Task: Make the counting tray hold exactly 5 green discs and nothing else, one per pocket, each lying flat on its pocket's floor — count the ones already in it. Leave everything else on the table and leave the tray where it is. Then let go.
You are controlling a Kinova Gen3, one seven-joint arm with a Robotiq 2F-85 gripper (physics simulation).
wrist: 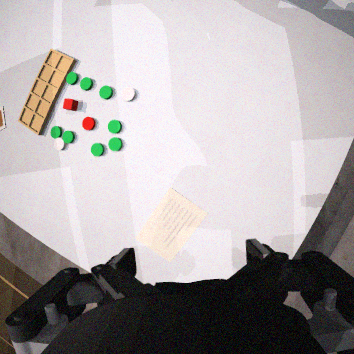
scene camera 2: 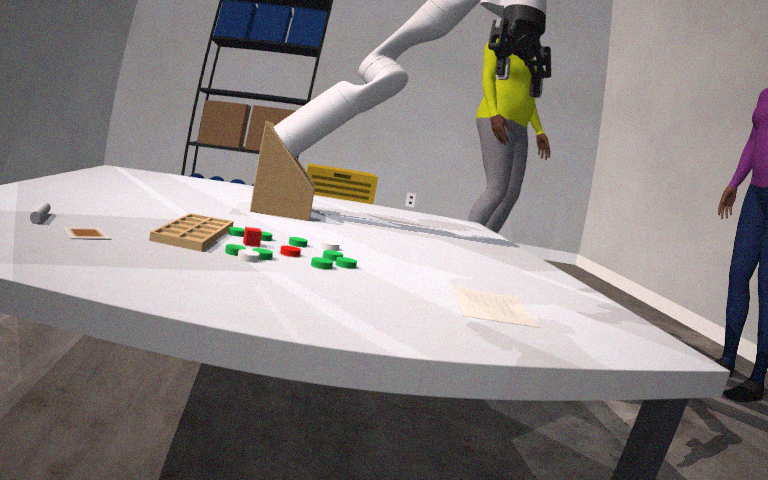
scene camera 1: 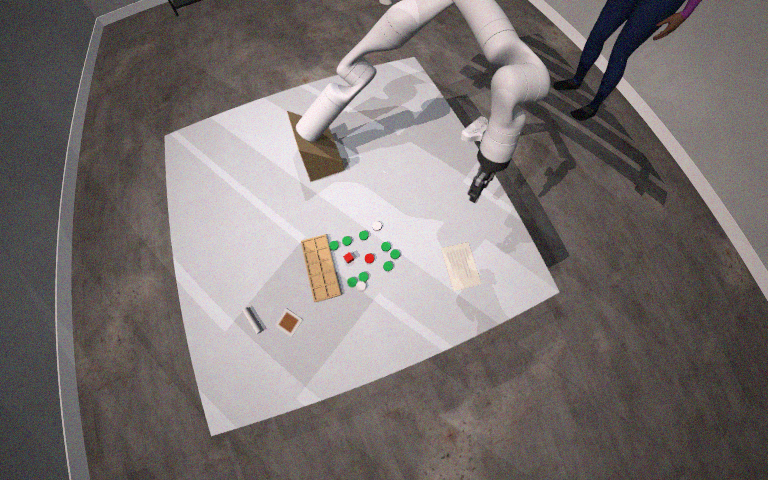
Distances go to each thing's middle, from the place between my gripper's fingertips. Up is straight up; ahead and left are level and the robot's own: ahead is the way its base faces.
My gripper is now 480 mm to the left of the wooden counting tray (scene camera 2: 196,232), 320 mm above it and 10 mm short of it.
